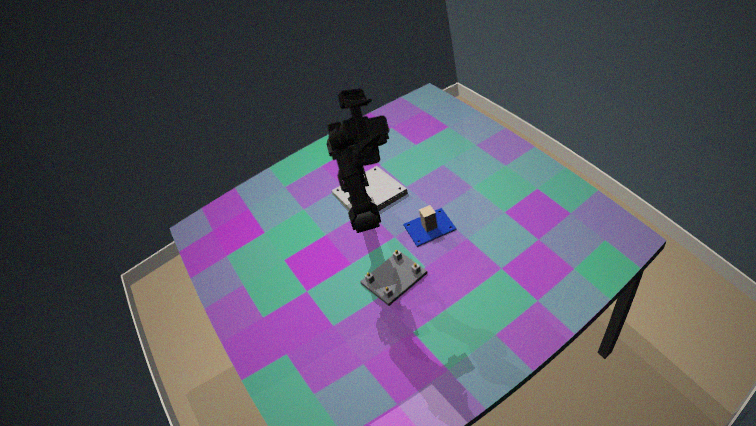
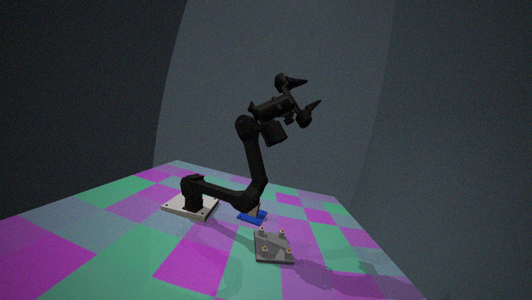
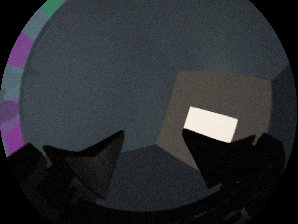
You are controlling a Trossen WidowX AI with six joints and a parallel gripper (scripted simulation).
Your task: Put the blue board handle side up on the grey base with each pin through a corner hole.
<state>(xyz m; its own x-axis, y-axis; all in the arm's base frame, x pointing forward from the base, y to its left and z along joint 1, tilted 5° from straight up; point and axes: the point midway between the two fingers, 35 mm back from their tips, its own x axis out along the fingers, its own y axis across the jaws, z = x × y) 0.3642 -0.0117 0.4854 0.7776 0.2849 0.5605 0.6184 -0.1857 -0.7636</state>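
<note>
My gripper tip is now 530 mm above the flat blue board, 140 mm to the right of it and 120 mm past it. From my gripper tip the other things lie so: grey base (550 mm below, 50 mm to the right).
</note>
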